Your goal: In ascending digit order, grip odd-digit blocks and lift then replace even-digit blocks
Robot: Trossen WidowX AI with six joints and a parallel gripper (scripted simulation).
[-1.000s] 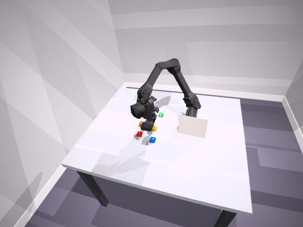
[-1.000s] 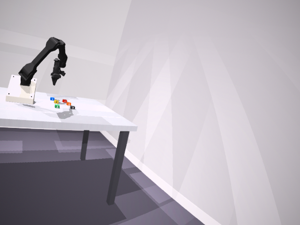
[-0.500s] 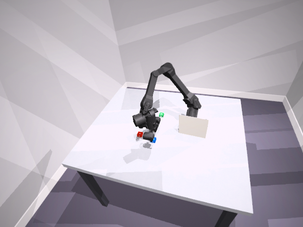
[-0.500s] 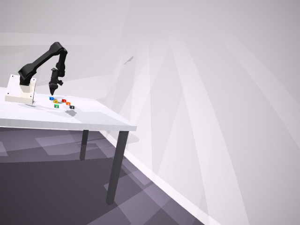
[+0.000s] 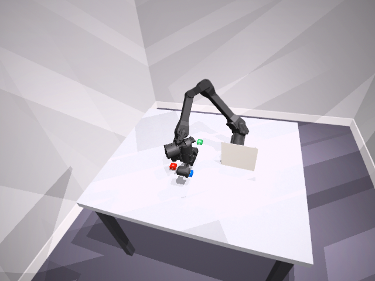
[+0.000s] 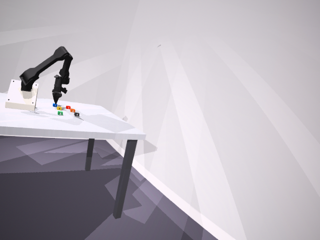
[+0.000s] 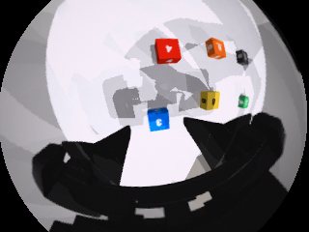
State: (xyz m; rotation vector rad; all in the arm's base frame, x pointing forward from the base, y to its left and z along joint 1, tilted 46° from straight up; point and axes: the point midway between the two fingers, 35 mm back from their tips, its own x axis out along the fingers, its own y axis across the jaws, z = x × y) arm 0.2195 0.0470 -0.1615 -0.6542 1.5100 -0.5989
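My gripper tip is now 20 mm above the blue block. Round my gripper tip: yellow block: 110 mm to the right, 30 mm ahead, 20 mm below; red block: 110 mm ahead, 30 mm to the right, 20 mm below; orange block: 130 mm to the right, 130 mm ahead, 20 mm below.
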